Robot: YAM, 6 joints.
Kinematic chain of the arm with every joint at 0, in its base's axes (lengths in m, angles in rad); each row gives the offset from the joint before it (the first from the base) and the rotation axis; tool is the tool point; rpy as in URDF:
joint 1: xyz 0 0 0.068 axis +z
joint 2: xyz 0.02 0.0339 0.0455 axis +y
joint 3: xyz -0.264 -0.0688 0 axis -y
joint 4: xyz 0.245 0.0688 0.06 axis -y
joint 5: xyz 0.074 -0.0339 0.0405 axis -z
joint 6: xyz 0.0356 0 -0.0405 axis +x
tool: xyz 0 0 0 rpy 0 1.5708 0
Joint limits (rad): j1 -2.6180..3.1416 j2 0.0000..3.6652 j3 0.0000..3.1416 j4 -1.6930..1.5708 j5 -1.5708..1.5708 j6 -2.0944..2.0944
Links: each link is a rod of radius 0.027 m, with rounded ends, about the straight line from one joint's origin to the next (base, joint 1, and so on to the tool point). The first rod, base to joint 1, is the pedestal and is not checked.
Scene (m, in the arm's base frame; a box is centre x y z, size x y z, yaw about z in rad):
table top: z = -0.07
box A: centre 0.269 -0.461 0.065 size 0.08 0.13 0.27 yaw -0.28
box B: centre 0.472 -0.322 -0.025 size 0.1 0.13 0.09 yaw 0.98
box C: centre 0.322 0.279 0 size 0.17 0.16 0.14 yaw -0.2
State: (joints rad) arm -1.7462 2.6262 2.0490 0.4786 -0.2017 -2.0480
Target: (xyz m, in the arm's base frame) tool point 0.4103 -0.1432 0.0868
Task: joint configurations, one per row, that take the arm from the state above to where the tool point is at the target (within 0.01 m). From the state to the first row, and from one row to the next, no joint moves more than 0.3 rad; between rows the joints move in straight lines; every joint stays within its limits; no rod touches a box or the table.
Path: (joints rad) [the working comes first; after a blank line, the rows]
Joints at the target: -0.3647 2.1759 1.1976 0.2161 -0.3606 -2.0480
Straight joint move there: touches box A.

1: -1.5362 2.3887 2.0145 0.5991 -0.2619 -2.0484
2: -1.3261 2.1512 1.9800 0.7195 -0.3221 -2.0489
3: -1.1161 1.9137 1.9455 0.8400 -0.3823 -2.0493
4: -0.8656 2.0011 1.6962 0.6321 -0.3751 -2.0489
5: -0.6152 2.0885 1.4469 0.4241 -0.3679 -2.0484
6: -0.3647 2.1759 1.1976 0.2161 -0.3606 -2.0480

